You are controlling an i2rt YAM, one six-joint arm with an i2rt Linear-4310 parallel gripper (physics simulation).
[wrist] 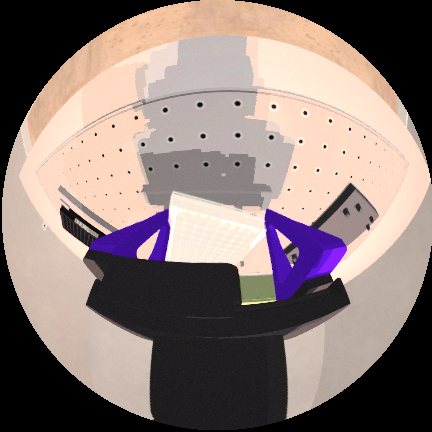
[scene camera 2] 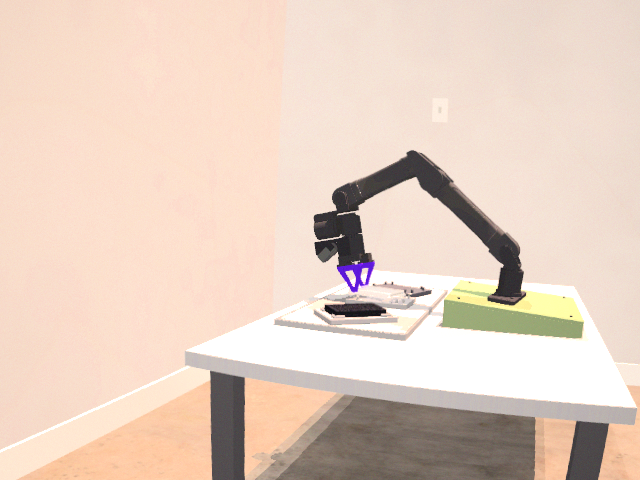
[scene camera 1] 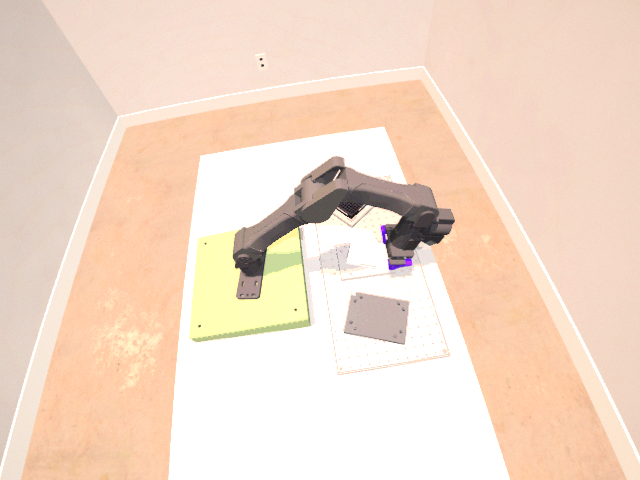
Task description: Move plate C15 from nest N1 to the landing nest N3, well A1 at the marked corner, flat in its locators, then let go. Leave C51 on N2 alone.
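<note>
My gripper (scene camera 1: 391, 249) (scene camera 2: 358, 288) (wrist: 217, 214) has purple fingers and is shut on a white well plate (scene camera 1: 368, 253) (scene camera 2: 382, 292) (wrist: 215, 235), taken as C15. The plate sits skewed between the fingertips. It is low over the pale middle nest (scene camera 1: 342, 263) (scene camera 2: 403, 301); whether it touches the locators cannot be told. A black plate (scene camera 1: 351, 208) (scene camera 2: 355, 309) (wrist: 75, 227), taken as C51, rests on a pale nest (scene camera 1: 352, 223) (scene camera 2: 361, 319). A grey nest (scene camera 1: 377, 317) (scene camera 2: 408, 287) (wrist: 352, 210) with pegs holds no plate. Labels and well A1 are not readable.
The nests stand on a perforated pale board (scene camera 1: 434, 346) (scene camera 2: 289, 320) (wrist: 237, 120) on the white table (scene camera 1: 248, 403) (scene camera 2: 310, 356). The arm's base stands on a yellow-green block (scene camera 1: 222, 310) (scene camera 2: 511, 321). The arm passes above the black plate's nest in the first scene view.
</note>
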